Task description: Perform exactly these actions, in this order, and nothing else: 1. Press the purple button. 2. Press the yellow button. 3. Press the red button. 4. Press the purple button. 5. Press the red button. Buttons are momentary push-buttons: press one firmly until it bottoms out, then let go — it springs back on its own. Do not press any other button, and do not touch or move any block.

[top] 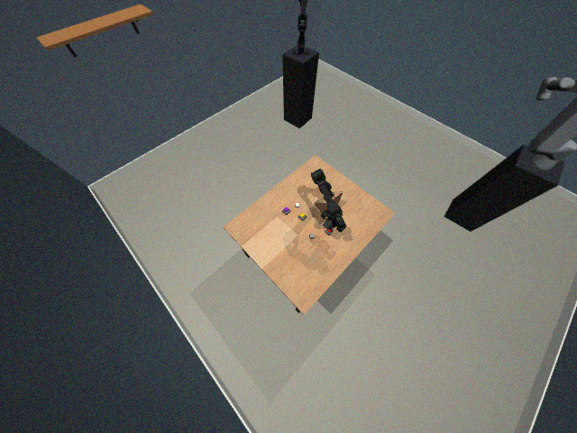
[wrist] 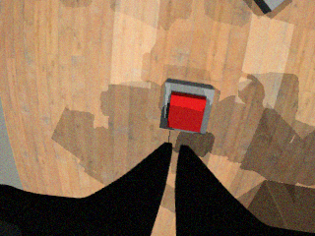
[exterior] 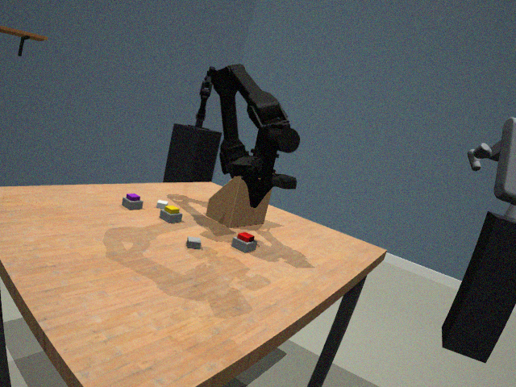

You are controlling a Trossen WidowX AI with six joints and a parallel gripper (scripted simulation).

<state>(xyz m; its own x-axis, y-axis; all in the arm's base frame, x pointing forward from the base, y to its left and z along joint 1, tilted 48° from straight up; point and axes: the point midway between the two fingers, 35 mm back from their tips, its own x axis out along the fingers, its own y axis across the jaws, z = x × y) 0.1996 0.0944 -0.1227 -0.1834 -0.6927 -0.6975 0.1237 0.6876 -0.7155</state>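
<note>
Now: gripper tip 1 cm past the red button, 1 cm to the left of it and 9 cm above it. Also, from my gripper tip: yellow button 2 cm ahead, 25 cm to the right, 9 cm below; small grey block 11 cm ahead, 8 cm to the right, 11 cm below; pale block 4 cm behind, 34 cm to the right, 11 cm below.
</note>
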